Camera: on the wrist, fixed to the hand. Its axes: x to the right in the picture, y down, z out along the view.
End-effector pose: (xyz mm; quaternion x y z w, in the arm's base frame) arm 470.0 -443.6 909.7 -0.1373 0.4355 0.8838 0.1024
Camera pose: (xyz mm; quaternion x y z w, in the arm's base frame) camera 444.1 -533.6 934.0 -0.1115 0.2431 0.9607 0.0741
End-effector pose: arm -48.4 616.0 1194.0 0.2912 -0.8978 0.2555 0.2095
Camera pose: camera -94.5 698.5 1214.8 0.2363 -0.9439 0.0578 0.2234
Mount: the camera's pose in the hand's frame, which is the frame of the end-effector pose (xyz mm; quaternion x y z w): 10.8 79.8 -53.7 -0.2048 -0.0407 0.0177 0.9778
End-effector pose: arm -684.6 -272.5 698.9 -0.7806 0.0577 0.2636 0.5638
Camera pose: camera -687.7 -347.7 638.0 -0.8670 -0.0067 0.3113 0.3891
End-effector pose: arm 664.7 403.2 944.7 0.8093 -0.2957 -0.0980 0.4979
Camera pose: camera 667.3 410.9 1041.2 0.6802 -0.3037 -0.1805 0.6423
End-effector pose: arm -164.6 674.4 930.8 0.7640 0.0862 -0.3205 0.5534
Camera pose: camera -96.2 690.6 997.3 0.6222 0.1139 -0.3170 0.7067
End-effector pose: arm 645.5 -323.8 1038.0 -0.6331 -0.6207 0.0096 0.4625
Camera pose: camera 741.5 -330.2 1027.1 -0.7243 -0.6165 -0.0838 0.2971
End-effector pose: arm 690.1 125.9 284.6 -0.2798 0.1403 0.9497 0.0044
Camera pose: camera 702.5 34.0 256.7 0.2334 0.0525 -0.9689 0.0641
